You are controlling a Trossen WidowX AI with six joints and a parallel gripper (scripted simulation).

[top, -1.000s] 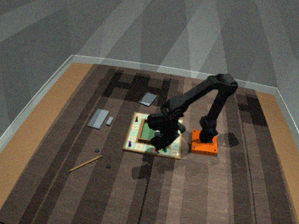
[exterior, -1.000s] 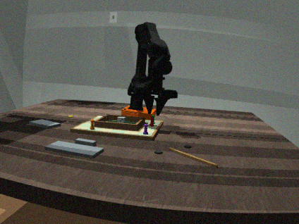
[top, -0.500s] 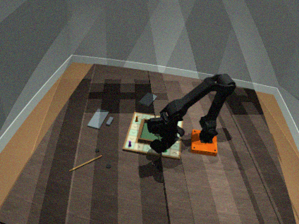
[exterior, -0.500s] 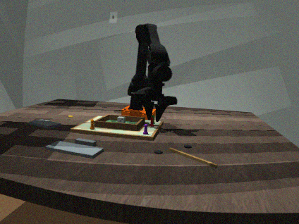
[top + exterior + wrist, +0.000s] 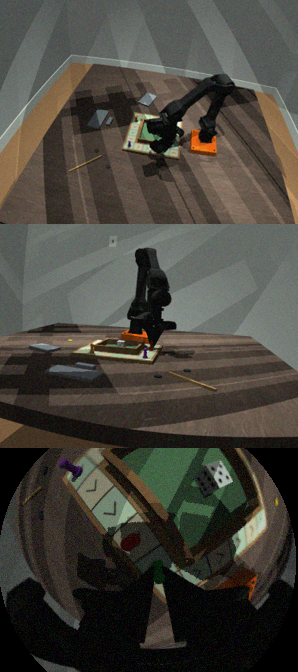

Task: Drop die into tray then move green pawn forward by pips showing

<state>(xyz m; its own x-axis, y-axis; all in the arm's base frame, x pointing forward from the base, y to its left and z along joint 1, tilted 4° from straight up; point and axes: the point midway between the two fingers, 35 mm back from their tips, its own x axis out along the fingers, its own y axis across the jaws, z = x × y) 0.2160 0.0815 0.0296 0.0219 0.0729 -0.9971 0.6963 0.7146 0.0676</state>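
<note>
The red pawn is 50 mm ahead of my gripper tip and 10 mm above it. Also, from my gripper tip: green pawn 10 mm above; green-floored tray 120 mm to the right, 50 mm ahead, 10 mm below; white die 120 mm to the right, 40 mm ahead, 10 mm above.
</note>
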